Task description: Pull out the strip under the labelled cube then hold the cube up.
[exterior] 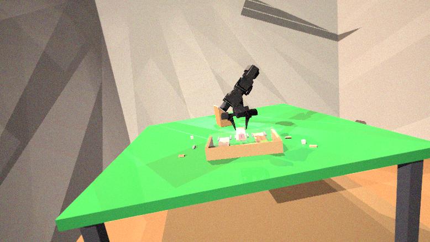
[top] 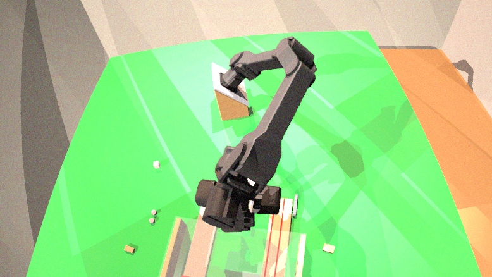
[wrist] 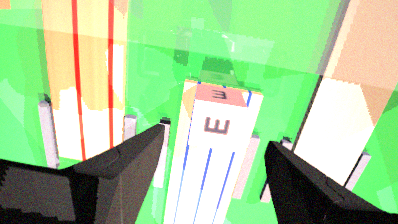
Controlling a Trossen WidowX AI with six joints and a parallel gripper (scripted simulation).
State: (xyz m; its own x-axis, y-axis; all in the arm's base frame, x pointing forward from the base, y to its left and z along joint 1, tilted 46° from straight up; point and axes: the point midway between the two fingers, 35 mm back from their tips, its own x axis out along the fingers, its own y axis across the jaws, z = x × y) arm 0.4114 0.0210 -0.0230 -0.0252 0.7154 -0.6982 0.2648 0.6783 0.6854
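The labelled cube is 3 cm below my gripper tip.
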